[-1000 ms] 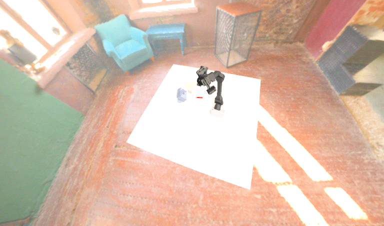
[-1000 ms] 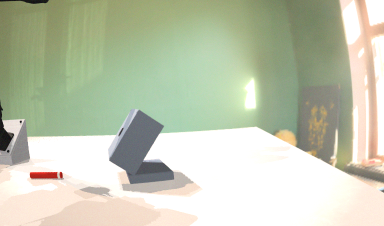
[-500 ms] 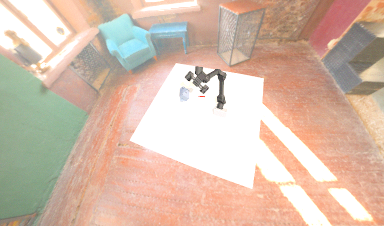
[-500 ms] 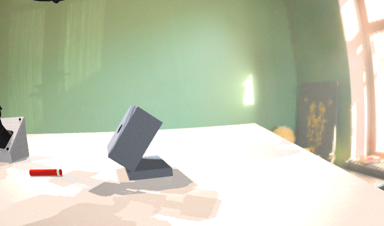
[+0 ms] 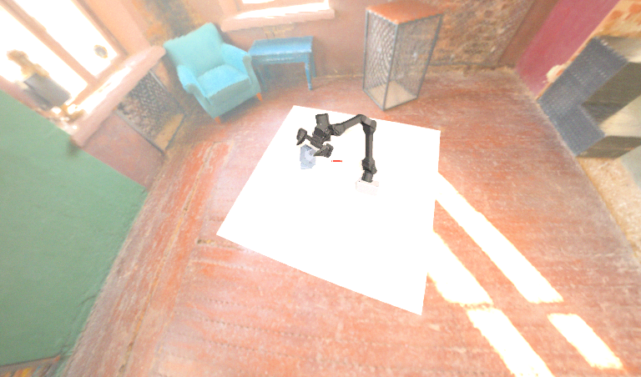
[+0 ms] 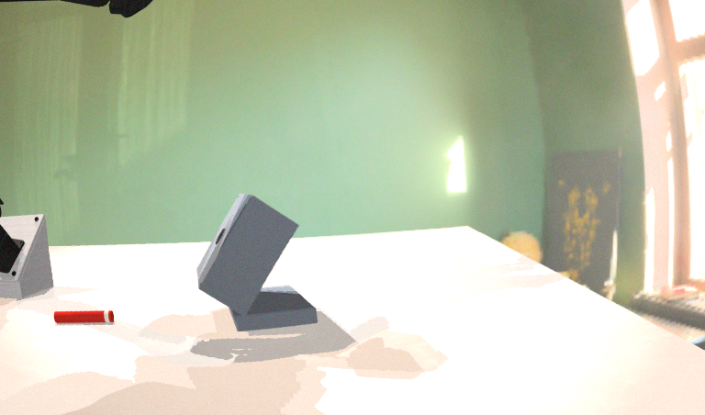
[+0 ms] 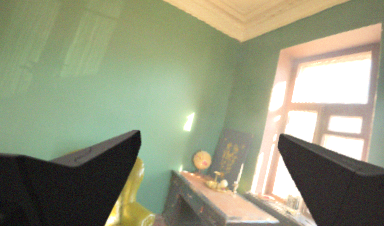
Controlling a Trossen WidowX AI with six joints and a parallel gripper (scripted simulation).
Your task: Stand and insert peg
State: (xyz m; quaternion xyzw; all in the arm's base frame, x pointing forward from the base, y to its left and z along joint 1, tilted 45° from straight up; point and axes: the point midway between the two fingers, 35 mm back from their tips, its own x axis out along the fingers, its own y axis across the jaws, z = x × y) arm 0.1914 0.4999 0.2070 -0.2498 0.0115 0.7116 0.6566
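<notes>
Now: the red peg 4 cm ahead of my gripper tip, 34 cm to the right of it and 55 cm below it. Round my gripper tip: grey base plate: 24 cm ahead, 26 cm to the right, 55 cm below; then grey sloped panel: 22 cm ahead, 27 cm to the right, 48 cm below.
</notes>
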